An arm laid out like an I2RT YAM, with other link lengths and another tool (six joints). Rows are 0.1 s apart.
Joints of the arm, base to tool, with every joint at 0 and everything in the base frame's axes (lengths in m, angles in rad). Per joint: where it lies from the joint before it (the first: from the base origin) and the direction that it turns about. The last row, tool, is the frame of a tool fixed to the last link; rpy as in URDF.
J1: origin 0 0 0.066 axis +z
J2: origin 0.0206 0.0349 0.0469 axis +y
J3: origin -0.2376 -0.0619 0 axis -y
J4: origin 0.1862 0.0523 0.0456 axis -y
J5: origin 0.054 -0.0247 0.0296 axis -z
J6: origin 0.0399 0 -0.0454 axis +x
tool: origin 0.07 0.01 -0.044 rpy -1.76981 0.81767 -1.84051
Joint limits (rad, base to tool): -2.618..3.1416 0..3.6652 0..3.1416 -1.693..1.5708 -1.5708..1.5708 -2.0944..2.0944
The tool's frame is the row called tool.
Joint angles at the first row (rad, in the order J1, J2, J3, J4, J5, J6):
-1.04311 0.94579 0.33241 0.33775 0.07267 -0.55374
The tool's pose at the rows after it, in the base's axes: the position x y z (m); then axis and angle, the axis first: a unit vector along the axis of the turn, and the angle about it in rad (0 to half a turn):
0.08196 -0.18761 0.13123 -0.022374 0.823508 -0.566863 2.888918
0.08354 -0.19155 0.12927 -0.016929 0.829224 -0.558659 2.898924
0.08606 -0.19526 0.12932 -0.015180 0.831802 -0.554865 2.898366
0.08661 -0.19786 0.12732 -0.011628 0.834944 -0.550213 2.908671
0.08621 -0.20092 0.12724 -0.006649 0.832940 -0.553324 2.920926
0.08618 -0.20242 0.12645 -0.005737 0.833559 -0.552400 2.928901
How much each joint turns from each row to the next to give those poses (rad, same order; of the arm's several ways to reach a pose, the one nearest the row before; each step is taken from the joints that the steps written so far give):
0.00006 0.04296 0.00873 0.00692 0.01492 -0.00186
-0.00003 0.04294 0.01755 0.00441 0.00987 0.01068
-0.00004 0.03172 0.01704 0.00670 -0.00040 0.00642
0.00002 0.02812 0.00843 0.00625 0.00957 0.00457
-0.00002 0.01821 0.00260 0.01904 0.01701 -0.00123
0.00005 0.01334 0.00363 0.00497 0.00672 -0.00166

